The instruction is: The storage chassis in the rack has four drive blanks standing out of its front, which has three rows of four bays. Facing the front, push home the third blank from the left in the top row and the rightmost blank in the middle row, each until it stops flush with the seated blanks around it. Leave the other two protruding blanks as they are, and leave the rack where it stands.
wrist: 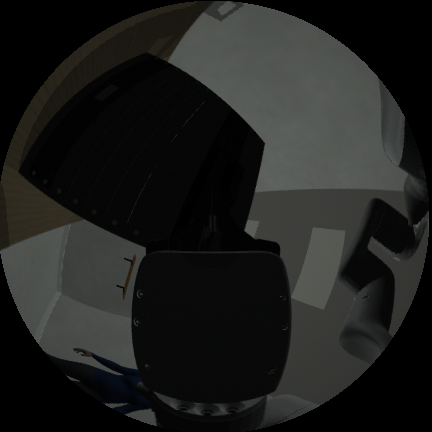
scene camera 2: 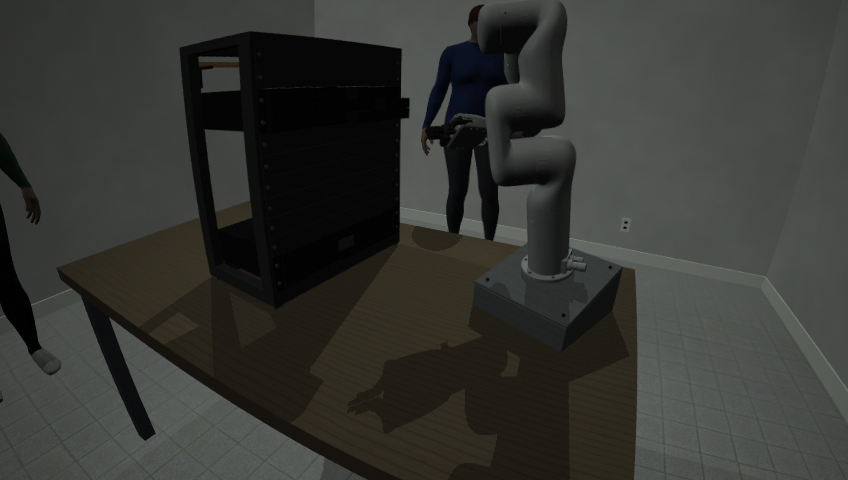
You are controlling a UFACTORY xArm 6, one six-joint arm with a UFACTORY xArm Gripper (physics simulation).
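Pixels of known places: gripper, fingertip midpoint: point(wrist: 212, 193) point(scene camera 2: 427, 132); arm's base, link origin: point(scene camera 2: 547, 267).
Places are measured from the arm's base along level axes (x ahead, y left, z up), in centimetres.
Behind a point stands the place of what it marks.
Note:
The black rack point(scene camera 2: 260, 178) {x 49.1, y 39.7, z 21.4 cm} point(wrist: 67, 196) {x 50.2, y -8.3, z 8.3 cm} stands upright on the table. Its storage chassis point(scene camera 2: 321, 108) {x 47.9, y 23.2, z 34.3 cm} sits in the upper part, very dark in the scene view. Dark protruding blanks point(scene camera 2: 404, 107) {x 45.1, y -4.7, z 33.5 cm} stick out past the rack's right edge at chassis height; I cannot tell which bays they belong to. Single bays and the other blanks are too dark to make out. My gripper point(scene camera 2: 430, 132) {x 35.4, y -1.4, z 27.5 cm} point(wrist: 212, 193) {x 35.4, y -1.4, z 27.5 cm} is shut and empty. In the scene view it is to the right of the rack, a little lower than the protruding blanks. In the wrist view its fingers overlap the rack's dark upper part, so any contact cannot be told.
The arm's grey base block point(scene camera 2: 517, 297) {x 2.6, y 12.5, z -3.0 cm} stands on the wooden table point(scene camera 2: 380, 309) {x 30.4, y 24.7, z -9.6 cm} point(wrist: 30, 215) {x 64.2, y -19.4, z -9.6 cm}, to the right of the rack. A person in blue point(scene camera 2: 461, 74) point(wrist: 107, 382) stands behind the table. Another person in a green sleeve point(scene camera 2: 10, 160) is at the far left.

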